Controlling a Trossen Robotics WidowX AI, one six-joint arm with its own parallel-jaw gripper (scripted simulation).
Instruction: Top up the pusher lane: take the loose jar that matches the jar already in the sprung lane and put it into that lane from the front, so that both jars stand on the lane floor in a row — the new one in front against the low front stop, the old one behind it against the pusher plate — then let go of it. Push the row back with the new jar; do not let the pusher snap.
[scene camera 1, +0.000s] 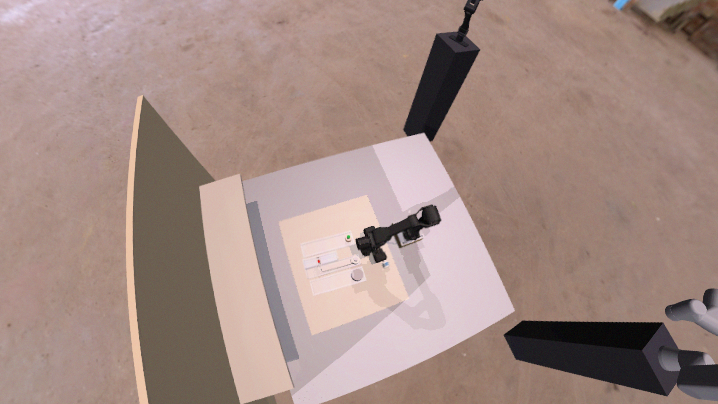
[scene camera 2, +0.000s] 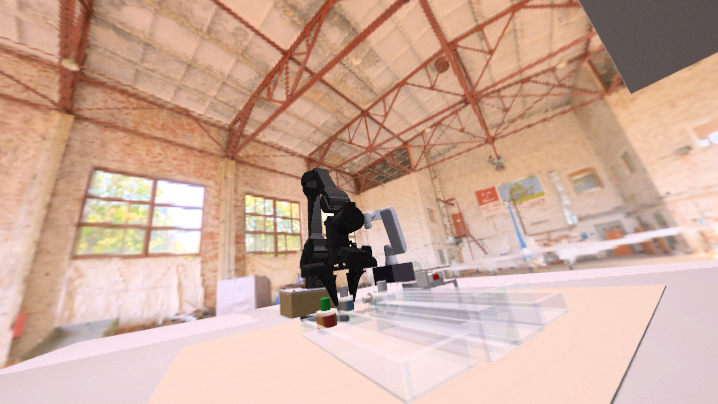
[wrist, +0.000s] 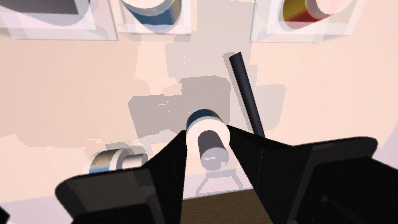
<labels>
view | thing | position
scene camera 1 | shelf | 255, 353
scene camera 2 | my gripper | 345, 303
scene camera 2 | clear lane rack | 500, 318
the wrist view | my gripper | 205, 131
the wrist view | black stick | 237, 63
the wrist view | blue-banded jar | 114, 159
</labels>
